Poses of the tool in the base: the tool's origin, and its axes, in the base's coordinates. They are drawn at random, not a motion.
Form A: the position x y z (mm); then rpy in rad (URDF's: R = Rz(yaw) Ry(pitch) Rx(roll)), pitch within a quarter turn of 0, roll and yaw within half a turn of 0.
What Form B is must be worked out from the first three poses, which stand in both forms.
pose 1, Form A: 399 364 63 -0.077 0.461 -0.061
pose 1, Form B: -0.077 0.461 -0.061 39.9 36.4 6.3
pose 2, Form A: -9 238 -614 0.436 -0.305 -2.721
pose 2, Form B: 0.436 -0.305 -2.721 -0.9 23.8 -61.4
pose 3, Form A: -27 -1 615 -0.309 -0.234 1.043
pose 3, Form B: -0.309 -0.234 1.043 -2.7 -0.1 61.5
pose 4, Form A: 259 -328 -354 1.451 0.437 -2.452
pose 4, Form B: 1.451 0.437 -2.452 25.9 -32.8 -35.4
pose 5, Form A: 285 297 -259 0.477 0.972 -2.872
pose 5, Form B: 0.477 0.972 -2.872 28.5 29.7 -25.9
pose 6, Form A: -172 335 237 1.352 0.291 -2.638
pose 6, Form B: 1.352 0.291 -2.638 -17.2 33.5 23.7
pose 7, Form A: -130 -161 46 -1.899 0.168 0.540
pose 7, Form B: -1.899 0.168 0.540 -13.0 -16.1 4.6
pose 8, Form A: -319 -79 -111 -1.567 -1.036 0.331
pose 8, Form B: -1.567 -1.036 0.331 -31.9 -7.9 -11.1
